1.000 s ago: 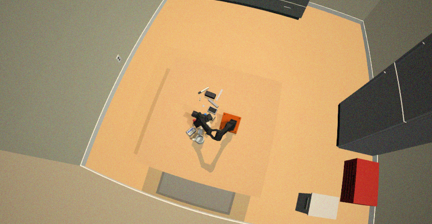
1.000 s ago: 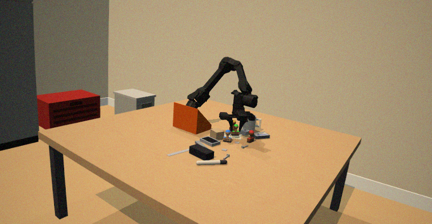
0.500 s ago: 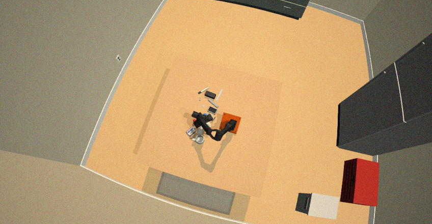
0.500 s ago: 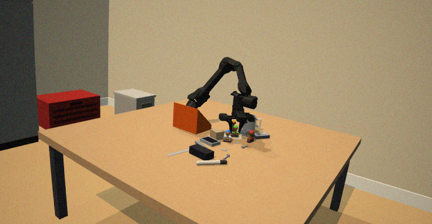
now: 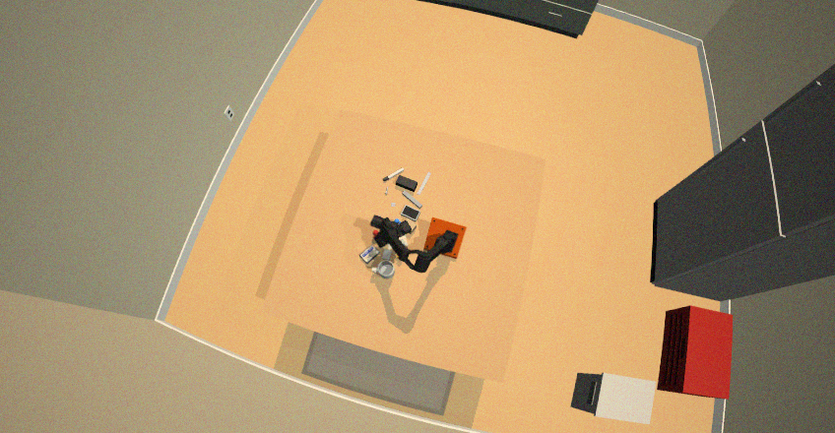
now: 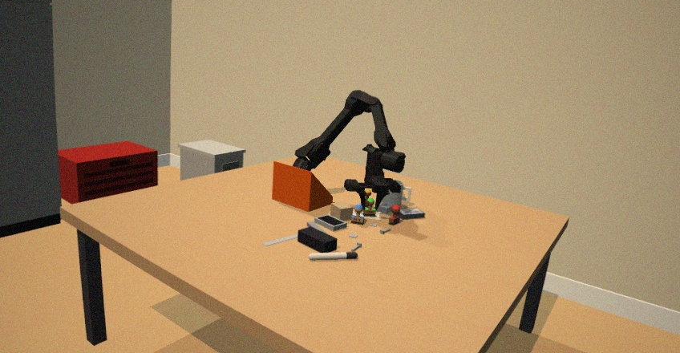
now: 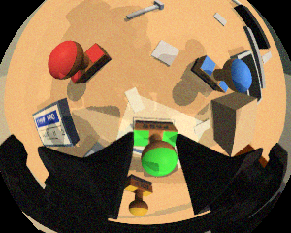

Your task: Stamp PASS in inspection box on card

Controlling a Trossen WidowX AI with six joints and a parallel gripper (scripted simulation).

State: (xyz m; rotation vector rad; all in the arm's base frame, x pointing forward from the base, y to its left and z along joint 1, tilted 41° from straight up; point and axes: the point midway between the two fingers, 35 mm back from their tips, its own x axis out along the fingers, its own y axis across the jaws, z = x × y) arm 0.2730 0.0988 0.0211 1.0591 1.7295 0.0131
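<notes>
My gripper tip is now right at the green-knobbed stamp. From my gripper tip the other things lie so: blue-knobbed stamp (9 cm to the right, 2 cm ahead); red-knobbed stamp (10 cm ahead, 1 cm to the left); card (3 cm below, 2 cm behind).
</notes>
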